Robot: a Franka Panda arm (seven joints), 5 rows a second.
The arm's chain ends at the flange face. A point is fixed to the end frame.
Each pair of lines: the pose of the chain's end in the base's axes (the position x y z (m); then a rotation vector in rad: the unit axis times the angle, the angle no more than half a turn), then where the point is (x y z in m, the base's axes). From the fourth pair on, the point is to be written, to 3 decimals.
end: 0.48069 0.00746 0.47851 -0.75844 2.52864 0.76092
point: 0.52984 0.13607 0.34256
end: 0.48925 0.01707 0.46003 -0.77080 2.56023 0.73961
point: 0.53509 0.14209 0.31965
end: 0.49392 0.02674 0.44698 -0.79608 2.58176 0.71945
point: 0.53632 0.14879 0.30295
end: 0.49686 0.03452 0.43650 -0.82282 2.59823 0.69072
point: 0.537 0.153 0.289
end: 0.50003 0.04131 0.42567 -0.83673 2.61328 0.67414
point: 0.538 0.157 0.276
